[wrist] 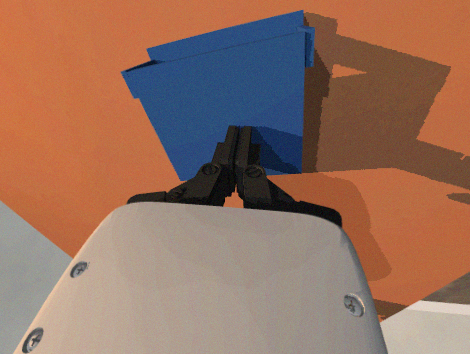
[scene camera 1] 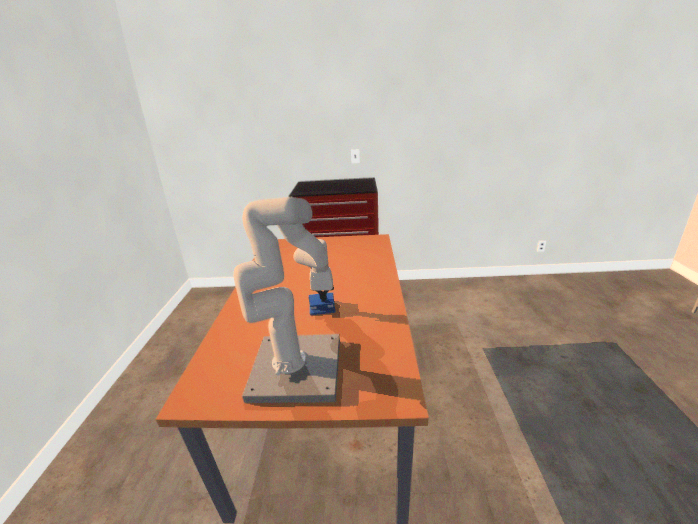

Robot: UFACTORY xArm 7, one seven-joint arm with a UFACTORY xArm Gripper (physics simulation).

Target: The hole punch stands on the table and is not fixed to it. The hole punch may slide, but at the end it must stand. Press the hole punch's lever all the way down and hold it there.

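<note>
The blue hole punch stands upright on the orange table, in front of the robot's base. Its broad flat lever faces the wrist camera and covers most of the body. My gripper is shut and empty. Its fingertips are over the lever's near part in the wrist view and at the top of the hole punch in the scene view. Whether they touch the lever, and how far down the lever is, I cannot tell. The lever's hinge and underside are hidden.
The orange table carries the robot's grey base plate near its front edge. A red drawer cabinet with a black top stands behind the table. A dark mat lies on the floor at the right.
</note>
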